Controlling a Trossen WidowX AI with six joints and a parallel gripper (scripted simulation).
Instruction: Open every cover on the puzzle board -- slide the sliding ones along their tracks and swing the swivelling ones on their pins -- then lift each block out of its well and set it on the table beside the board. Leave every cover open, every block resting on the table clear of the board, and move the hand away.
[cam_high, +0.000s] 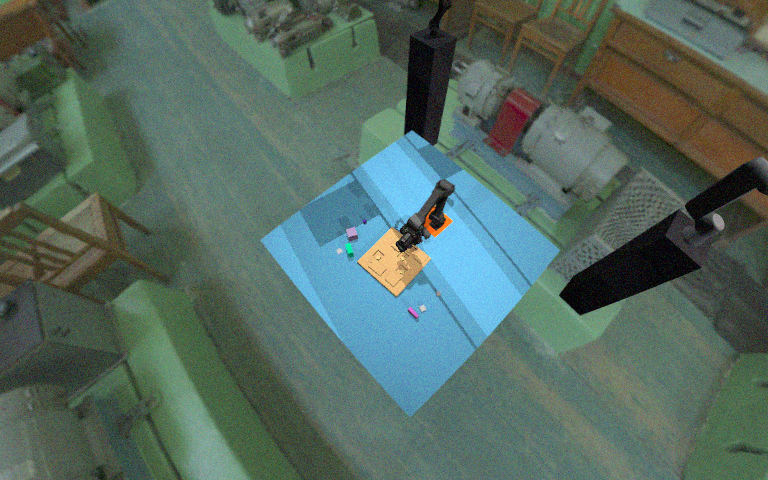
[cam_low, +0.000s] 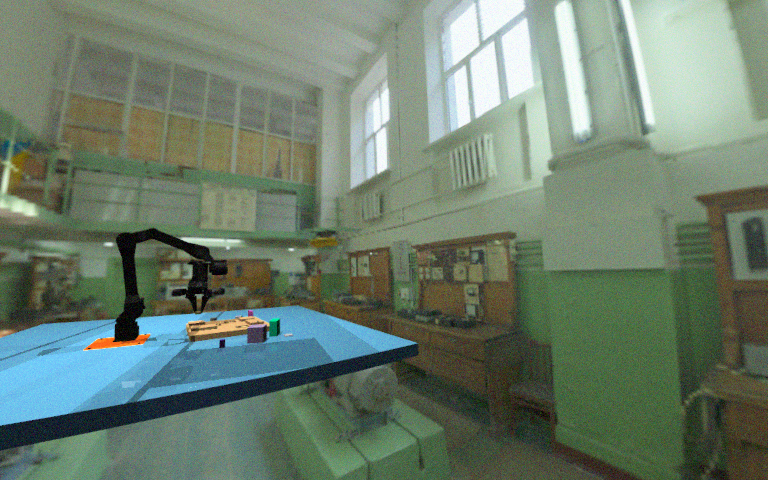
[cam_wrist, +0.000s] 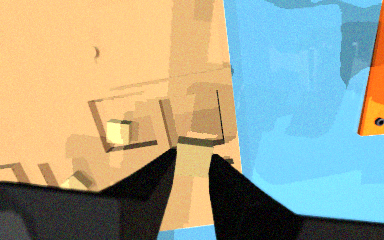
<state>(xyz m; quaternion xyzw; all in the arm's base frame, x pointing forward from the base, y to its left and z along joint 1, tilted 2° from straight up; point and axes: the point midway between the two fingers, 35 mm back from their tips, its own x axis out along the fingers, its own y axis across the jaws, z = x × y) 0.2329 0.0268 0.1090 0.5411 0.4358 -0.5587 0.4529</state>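
Now: the tan puzzle board 11 cm ahead of my gripper tip and 6 cm below it. From my gripper tip the other things lie so: small purple piece: 7 cm ahead, 32 cm to the right, 7 cm below; lilac block: 19 cm ahead, 30 cm to the right, 5 cm below; green block: 26 cm ahead, 23 cm to the right, 5 cm below.
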